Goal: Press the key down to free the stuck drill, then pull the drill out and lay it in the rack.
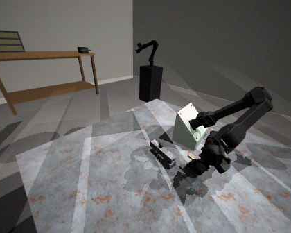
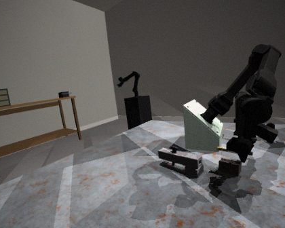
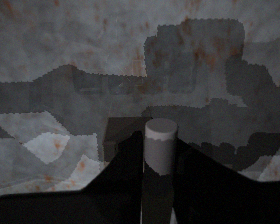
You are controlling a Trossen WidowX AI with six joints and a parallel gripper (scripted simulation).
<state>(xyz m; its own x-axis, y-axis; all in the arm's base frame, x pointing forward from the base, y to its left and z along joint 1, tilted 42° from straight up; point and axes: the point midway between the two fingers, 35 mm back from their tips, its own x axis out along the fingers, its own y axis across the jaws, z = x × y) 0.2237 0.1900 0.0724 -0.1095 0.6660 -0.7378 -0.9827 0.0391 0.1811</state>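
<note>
Right now my gripper tip is 2 cm past the rack, 4 cm to the left of it and 4 cm above it. The rest, counted from my gripper tip: dark key 3 cm ahead, 24 cm to the right; drill 1 cm behind, 4 cm to the right, 3 cm above.
</note>
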